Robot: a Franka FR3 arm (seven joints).
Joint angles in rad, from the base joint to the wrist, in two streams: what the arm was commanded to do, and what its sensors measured. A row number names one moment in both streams.
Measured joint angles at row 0:
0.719 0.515 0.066 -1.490 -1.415 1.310 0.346
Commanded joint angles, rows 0 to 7:
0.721 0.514 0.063 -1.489 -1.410 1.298 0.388
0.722 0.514 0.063 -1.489 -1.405 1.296 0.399
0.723 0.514 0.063 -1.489 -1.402 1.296 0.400
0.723 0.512 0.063 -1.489 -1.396 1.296 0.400
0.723 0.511 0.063 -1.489 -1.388 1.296 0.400
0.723 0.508 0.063 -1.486 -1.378 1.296 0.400
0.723 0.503 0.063 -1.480 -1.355 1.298 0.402
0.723 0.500 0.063 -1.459 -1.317 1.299 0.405
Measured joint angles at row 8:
0.719 0.514 0.065 -1.489 -1.392 1.307 0.387
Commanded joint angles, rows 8 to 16:
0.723 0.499 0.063 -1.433 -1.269 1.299 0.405
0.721 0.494 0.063 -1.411 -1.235 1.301 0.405
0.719 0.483 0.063 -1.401 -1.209 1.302 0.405
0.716 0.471 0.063 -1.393 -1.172 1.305 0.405
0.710 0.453 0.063 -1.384 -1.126 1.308 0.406
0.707 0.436 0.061 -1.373 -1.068 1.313 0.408
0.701 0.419 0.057 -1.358 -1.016 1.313 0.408
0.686 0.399 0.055 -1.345 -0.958 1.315 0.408
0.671 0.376 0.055 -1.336 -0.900 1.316 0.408
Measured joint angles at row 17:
0.713 0.439 0.054 -1.364 -1.056 1.307 0.398
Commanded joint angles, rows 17 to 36:
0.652 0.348 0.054 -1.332 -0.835 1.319 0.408
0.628 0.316 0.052 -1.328 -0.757 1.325 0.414
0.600 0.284 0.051 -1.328 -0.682 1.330 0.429
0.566 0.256 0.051 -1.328 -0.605 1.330 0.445
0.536 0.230 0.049 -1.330 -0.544 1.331 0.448
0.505 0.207 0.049 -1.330 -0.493 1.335 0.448
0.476 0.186 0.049 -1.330 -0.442 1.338 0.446
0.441 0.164 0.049 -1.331 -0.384 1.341 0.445
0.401 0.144 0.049 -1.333 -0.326 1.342 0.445
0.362 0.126 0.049 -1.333 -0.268 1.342 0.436
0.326 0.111 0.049 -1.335 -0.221 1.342 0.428
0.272 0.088 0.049 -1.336 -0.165 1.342 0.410
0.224 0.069 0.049 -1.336 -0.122 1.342 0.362
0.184 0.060 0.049 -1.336 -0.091 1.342 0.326
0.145 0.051 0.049 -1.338 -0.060 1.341 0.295
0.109 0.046 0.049 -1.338 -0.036 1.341 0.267
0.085 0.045 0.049 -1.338 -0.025 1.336 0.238
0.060 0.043 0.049 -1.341 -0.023 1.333 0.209
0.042 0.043 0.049 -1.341 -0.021 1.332 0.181
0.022 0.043 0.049 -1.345 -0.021 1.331 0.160
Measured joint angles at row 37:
0.090 0.059 0.031 -1.312 -0.056 1.318 0.236
